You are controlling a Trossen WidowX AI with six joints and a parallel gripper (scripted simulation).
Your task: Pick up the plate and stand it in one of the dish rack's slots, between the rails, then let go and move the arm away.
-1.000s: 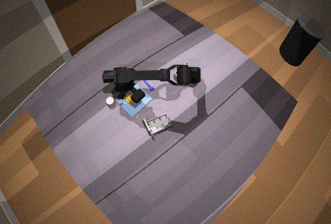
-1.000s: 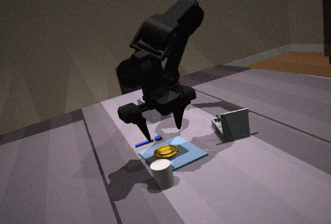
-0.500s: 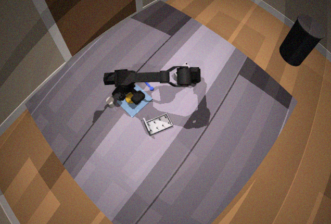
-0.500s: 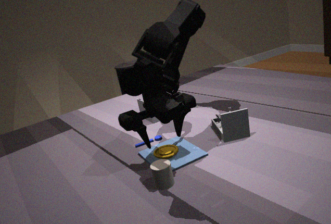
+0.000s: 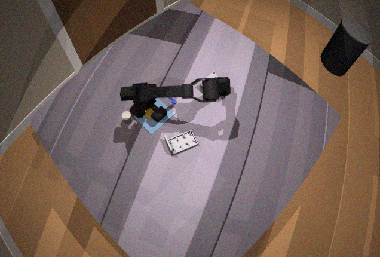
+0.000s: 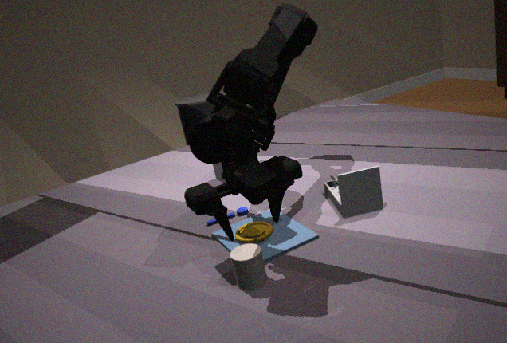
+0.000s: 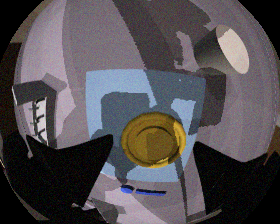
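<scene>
The yellow plate is 10 mm below my gripper tip. From my gripper tip the other things lie so: blue spoon (130 mm behind, 20 mm below); then light blue mat (10 mm behind, 10 mm to the left, 20 mm below); then cup (100 mm ahead, 50 mm to the right).
</scene>
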